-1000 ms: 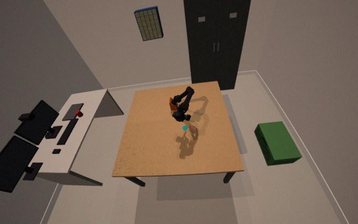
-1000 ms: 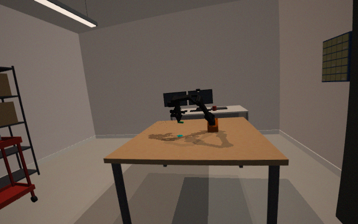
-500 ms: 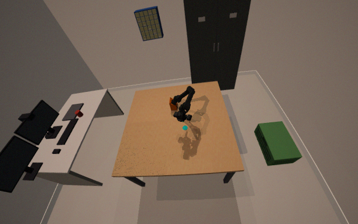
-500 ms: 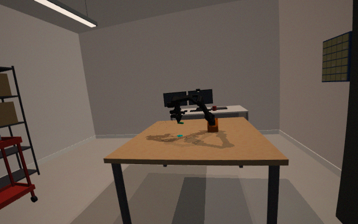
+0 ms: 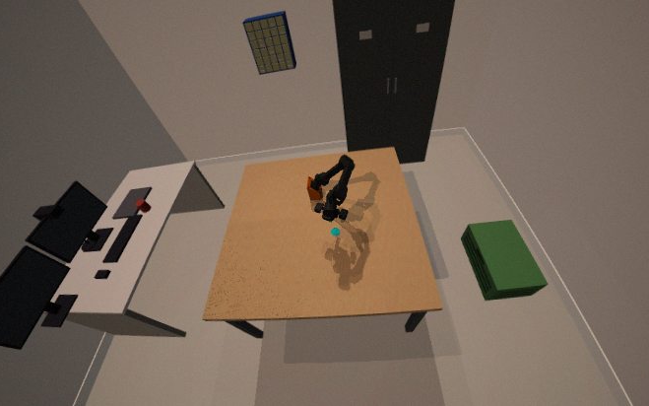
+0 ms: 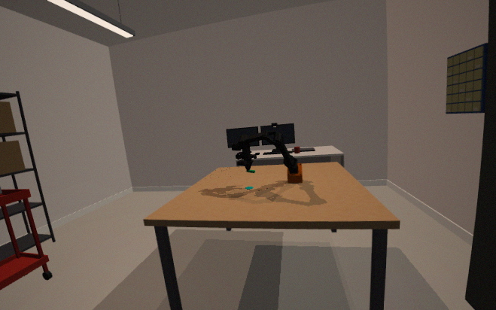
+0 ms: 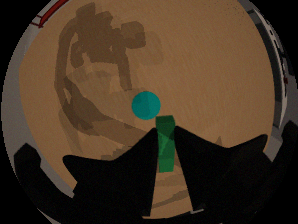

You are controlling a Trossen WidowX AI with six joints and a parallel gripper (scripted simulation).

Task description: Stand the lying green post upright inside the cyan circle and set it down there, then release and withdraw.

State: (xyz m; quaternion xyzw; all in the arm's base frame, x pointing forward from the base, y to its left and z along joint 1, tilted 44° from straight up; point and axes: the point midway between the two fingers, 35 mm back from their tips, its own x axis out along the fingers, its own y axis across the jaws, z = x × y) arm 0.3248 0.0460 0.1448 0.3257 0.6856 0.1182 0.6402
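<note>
Now: the cyan circle 13 cm below my gripper tip and 1 cm to the left of it. Also, from my gripper tip: green post: 2 cm behind, 1 cm to the left.
</note>
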